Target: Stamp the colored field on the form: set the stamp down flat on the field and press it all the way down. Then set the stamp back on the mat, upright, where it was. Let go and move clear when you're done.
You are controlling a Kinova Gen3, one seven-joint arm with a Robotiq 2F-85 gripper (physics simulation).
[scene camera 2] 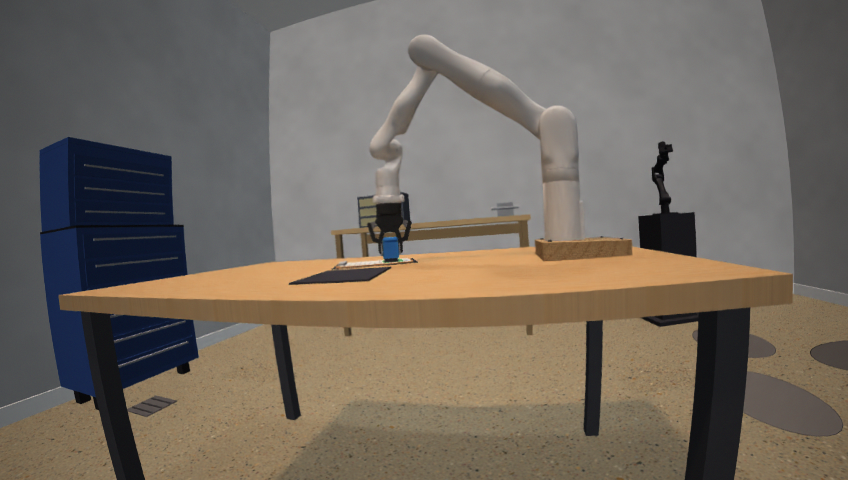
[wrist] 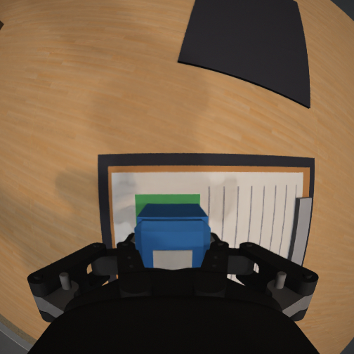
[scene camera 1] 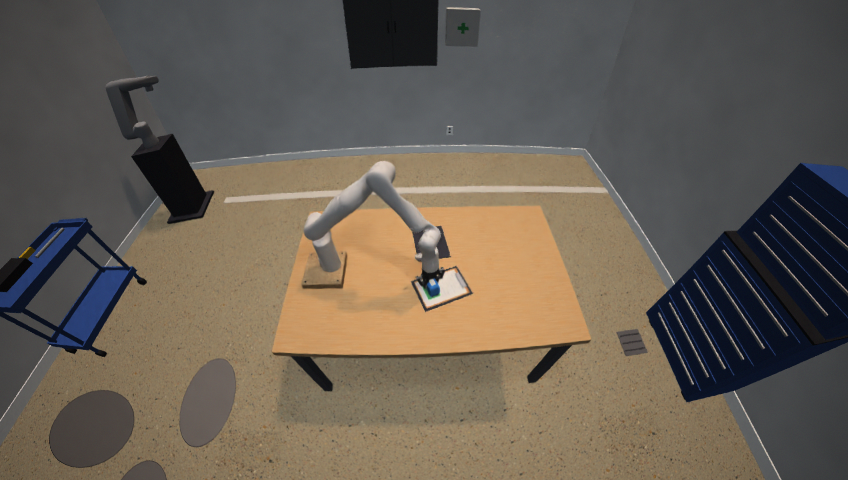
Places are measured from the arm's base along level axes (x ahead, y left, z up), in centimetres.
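Pixels of known places: gripper, fingertip midpoint: [scene camera 2: 390, 255]; arm's base, origin of the base link: [scene camera 2: 563, 240] [scene camera 1: 332, 265].
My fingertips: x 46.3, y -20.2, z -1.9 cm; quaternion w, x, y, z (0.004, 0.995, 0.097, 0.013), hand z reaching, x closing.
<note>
For each thing: its top centre in the pictures, then the offset to it from my fingertips. "pt": a spot on its surface instead. Level surfaces: height alone.
- blue stamp, middle of its top: [scene camera 2: 389, 236] [scene camera 1: 431, 280] dz +5.7, dx +0.2, dy -1.0 cm
- form, middle of its top: [scene camera 2: 374, 259] [scene camera 1: 441, 286] dz -1.0, dx +5.3, dy -0.6 cm
- dark mat, its level: dz -1.8 cm
- dark-edged clipboard, surface spot: [scene camera 1: 447, 302] pt dz -2.0, dx +6.0, dy -9.3 cm
- wooden table, its level: dz -2.2 cm
A blue stamp [scene camera 1: 433, 288] [scene camera 2: 390, 248] [wrist: 173, 234] with a pale patch on top stands upright over the green field [wrist: 167, 199] of the form [scene camera 1: 451, 288] [wrist: 250, 200]. Its foot is at the form's surface in the scene camera 2 view; part of the field is hidden under it. My gripper [scene camera 1: 432, 281] [scene camera 2: 390, 245] [wrist: 172, 238] points down and is shut on the stamp, one finger on each side. The dark mat [scene camera 1: 442, 245] [scene camera 2: 340, 275] [wrist: 250, 45] lies on the table beside the form.
The form lies on a dark-edged clipboard [scene camera 1: 447, 302] [wrist: 103, 200] with a grey clip [wrist: 301, 230] at one end. The wooden table [scene camera 1: 505, 267] [scene camera 2: 505, 279] carries the arm's wooden base block [scene camera 1: 323, 280] [scene camera 2: 583, 248]. A blue drawer cabinet [scene camera 1: 731, 297] [scene camera 2: 119, 237] stands off the table.
</note>
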